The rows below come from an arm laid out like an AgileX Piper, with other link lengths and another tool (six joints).
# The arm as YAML. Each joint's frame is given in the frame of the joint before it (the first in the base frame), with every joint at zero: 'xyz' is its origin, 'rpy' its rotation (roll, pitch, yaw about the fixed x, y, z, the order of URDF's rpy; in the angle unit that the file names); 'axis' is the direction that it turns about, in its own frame. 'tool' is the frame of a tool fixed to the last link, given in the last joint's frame.
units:
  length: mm
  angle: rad
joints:
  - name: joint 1
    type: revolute
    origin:
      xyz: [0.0, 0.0, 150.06]
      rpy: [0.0, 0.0, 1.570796]
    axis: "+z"
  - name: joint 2
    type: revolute
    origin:
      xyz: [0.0, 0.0, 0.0]
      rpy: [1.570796, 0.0, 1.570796]
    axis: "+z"
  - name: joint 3
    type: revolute
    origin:
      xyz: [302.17, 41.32, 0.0]
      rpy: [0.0, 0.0, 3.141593]
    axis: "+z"
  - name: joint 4
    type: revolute
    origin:
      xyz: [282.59, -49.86, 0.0]
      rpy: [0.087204, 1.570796, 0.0]
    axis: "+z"
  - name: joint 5
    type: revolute
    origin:
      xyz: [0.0, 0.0, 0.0]
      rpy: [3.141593, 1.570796, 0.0]
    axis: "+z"
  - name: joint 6
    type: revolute
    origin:
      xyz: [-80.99, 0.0, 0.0]
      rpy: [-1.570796, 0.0, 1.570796]
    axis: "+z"
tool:
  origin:
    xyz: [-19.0, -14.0, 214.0]
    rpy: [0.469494, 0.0, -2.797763]
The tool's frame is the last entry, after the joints.
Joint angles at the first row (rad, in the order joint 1, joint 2, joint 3, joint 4, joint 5, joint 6):
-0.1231, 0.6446, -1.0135, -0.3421, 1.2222, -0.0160
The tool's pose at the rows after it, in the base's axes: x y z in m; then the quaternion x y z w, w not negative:
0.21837, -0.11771, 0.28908, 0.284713, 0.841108, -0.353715, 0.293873
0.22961, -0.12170, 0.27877, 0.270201, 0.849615, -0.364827, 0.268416
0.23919, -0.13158, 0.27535, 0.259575, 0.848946, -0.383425, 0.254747
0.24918, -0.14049, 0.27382, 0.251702, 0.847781, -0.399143, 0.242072
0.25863, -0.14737, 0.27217, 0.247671, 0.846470, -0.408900, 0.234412
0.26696, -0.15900, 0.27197, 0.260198, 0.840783, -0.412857, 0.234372
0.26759, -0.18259, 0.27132, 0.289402, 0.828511, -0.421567, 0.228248
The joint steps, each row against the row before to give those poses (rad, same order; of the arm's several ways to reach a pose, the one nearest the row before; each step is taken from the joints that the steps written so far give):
0.0000, 0.0997, -0.0238, -0.0245, 0.0317, -0.0082
0.0001, 0.0763, -0.0165, -0.0088, -0.0002, -0.0105
-0.0001, 0.0589, -0.0167, -0.0325, -0.0083, -0.0057
0.0000, 0.0597, -0.0256, -0.0289, -0.0032, -0.0017
-0.0051, 0.0465, -0.0186, -0.0175, -0.0106, 0.0000
-0.0399, 0.0300, -0.0080, -0.0015, -0.0366, 0.0019
-0.0817, 0.0253, -0.0016, -0.0022, -0.0436, 0.0019

